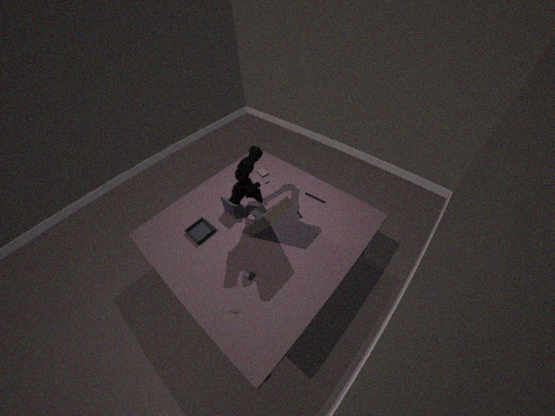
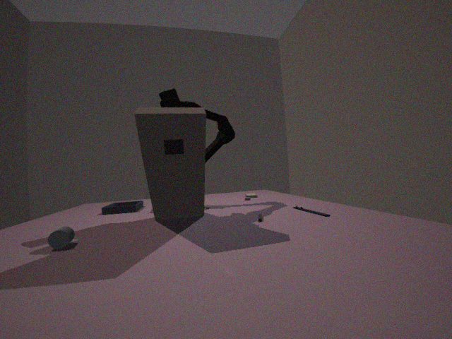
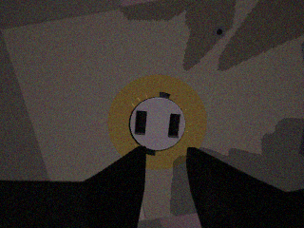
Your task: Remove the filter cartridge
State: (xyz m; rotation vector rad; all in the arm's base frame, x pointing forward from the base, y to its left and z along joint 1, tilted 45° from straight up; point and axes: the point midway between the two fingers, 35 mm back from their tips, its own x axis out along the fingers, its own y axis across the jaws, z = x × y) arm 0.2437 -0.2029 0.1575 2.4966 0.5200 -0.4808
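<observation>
Now: gripper tip 60 mm short of the round filter cartridge, 40 mm above it and 10 mm to the left of it. Round my gripper tip: dark square tray 380 mm behind, 290 mm below, 240 mm to the right; pale block 470 mm to the left, 390 mm behind, 300 mm below.
</observation>
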